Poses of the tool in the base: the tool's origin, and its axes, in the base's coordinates. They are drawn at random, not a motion.
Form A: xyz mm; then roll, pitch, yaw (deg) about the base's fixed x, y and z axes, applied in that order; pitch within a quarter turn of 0, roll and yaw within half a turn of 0.
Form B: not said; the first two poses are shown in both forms.
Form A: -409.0 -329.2 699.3 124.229 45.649 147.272
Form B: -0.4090 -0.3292 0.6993 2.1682 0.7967 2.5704
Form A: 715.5 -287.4 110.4 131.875 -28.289 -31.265
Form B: 0.7155 -0.2874 0.1104 2.3017 -0.4937 -0.5457
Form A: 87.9 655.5 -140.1 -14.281 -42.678 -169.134
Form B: 0.0879 0.6555 -0.1401 -0.2493 -0.7449 -2.9519
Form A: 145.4 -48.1 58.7 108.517 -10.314 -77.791
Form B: 0.1454 -0.0481 0.0587 1.8940 -0.1800 -1.3577
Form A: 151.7 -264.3 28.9 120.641 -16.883 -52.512
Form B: 0.1517 -0.2643 0.0289 2.1056 -0.2947 -0.9165
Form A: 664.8 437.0 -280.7 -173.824 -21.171 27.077
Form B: 0.6648 0.4370 -0.2807 -3.0338 -0.3695 0.4726
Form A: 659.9 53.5 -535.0 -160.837 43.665 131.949
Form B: 0.6599 0.0535 -0.5350 -2.8071 0.7621 2.3029
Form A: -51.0 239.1 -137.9 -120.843 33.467 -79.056
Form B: -0.0510 0.2391 -0.1379 -2.1091 0.5841 -1.3798
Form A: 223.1 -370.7 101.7 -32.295 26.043 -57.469
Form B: 0.2231 -0.3707 0.1017 -0.5637 0.4545 -1.0030
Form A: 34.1 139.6 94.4 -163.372 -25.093 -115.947
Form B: 0.0341 0.1396 0.0944 -2.8514 -0.4380 -2.0237
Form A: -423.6 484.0 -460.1 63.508 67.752 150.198
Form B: -0.4236 0.4840 -0.4601 1.1084 1.1825 2.6214
